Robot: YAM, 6 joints.
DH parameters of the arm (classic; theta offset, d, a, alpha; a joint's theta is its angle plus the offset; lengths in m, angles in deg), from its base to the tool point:
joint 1: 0 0.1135 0.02 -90
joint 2: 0 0 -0.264 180
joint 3: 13.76 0 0.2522 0
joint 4: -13.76 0 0.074 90
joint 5: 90 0 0 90
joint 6: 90 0.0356 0 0
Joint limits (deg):
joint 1: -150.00..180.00
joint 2: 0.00..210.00
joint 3: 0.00..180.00
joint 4: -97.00..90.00
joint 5: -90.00..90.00
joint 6: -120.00..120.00
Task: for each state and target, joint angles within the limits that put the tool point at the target. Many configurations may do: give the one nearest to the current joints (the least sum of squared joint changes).
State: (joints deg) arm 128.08 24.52 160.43 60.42 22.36 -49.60
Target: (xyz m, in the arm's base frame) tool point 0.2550 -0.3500 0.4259
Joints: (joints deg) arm 124.13 46.12 167.58 90.00 24.35 -49.60
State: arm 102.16 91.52 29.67 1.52 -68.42 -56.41
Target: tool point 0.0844 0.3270 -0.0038
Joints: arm 70.30 131.85 53.38 9.12 -59.89 -56.41
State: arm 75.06 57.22 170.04 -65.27 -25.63 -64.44
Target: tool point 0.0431 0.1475 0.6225
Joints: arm 68.38 86.62 153.27 -68.38 -23.64 -64.44
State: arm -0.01 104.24 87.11 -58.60 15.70 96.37
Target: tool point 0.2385 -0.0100 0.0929
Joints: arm -0.22 112.28 54.25 -66.95 14.80 96.37
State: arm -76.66 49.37 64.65 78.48 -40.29 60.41
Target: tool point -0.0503 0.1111 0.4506
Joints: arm -55.11 14.74 48.16 90.00 -38.76 60.41
